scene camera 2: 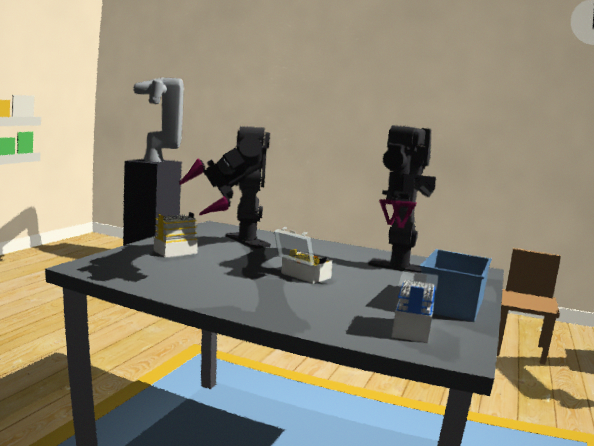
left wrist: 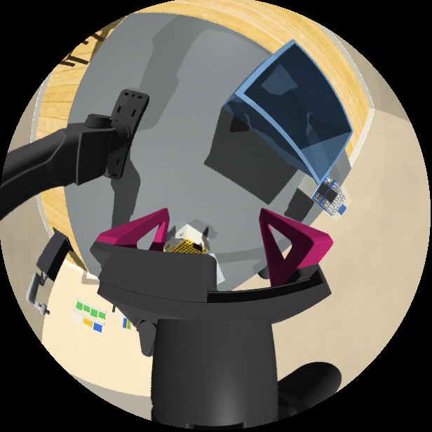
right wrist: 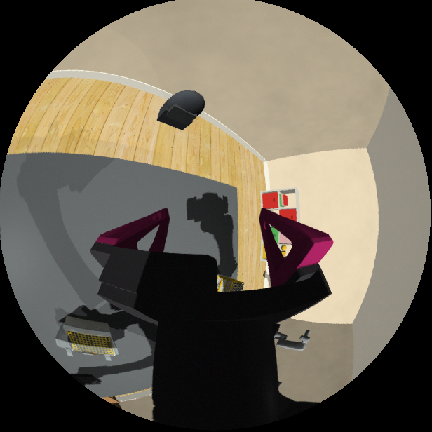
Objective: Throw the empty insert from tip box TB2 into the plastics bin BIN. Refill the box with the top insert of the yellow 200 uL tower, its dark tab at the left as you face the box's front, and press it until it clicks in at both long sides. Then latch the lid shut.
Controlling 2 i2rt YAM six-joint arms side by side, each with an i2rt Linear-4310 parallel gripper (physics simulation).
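Places are measured from the left arm's base along level axes (x back, y right, z up), in centimetres.
Pixels of known places: left gripper, fingertip midpoint: [scene camera 2: 395, 226]; right gripper, fingertip midpoint: [scene camera 2: 189, 199]; left arm's base, link origin: [scene camera 2: 399, 267]; right arm's base, link origin: [scene camera 2: 247, 241].
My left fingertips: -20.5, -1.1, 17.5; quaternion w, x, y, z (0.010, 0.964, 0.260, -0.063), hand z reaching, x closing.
For each thing: its top centre in the pictures, then the offset to it from my left fingertips, as dx, dy, dz. Level surfaces: height alone.
- yellow tower, top centre: [scene camera 2: 176, 220] -9.2, +67.9, -6.8
- blue plastics bin, top centre: [scene camera 2: 458, 261] -7.5, -19.8, -5.5
- blue tip tower, top centre: [scene camera 2: 419, 279] -31.7, -13.4, -5.0
- grey table, surface height: dz -17.5
Tip box TB2 [scene camera 2: 306, 270] [left wrist: 187, 232] stands mid-table with its clear lid [scene camera 2: 310, 248] raised. A yellow insert [left wrist: 187, 246] [right wrist: 90, 340] with open holes sits in it. The yellow tower [scene camera 2: 175, 242] [right wrist: 230, 285] stands at the table's left; in the right wrist view my gripper hides most of it. The blue plastics bin [scene camera 2: 457, 295] [left wrist: 320, 110] stands at the right. My left gripper [scene camera 2: 398, 215] [left wrist: 213, 212] is open and empty, high above the table between box and bin. My right gripper [scene camera 2: 191, 199] [right wrist: 214, 212] is open and empty, raised above the yellow tower.
A blue tip tower [scene camera 2: 414, 306] [left wrist: 329, 195] stands in front of the bin in the scene view. The grey table [scene camera 2: 200, 280] carries the boxes. A grey robot arm [scene camera 2: 172, 115] on a dark pedestal [scene camera 2: 140, 200] stands behind the table's left end. A chair [scene camera 2: 534, 275] is at the right.
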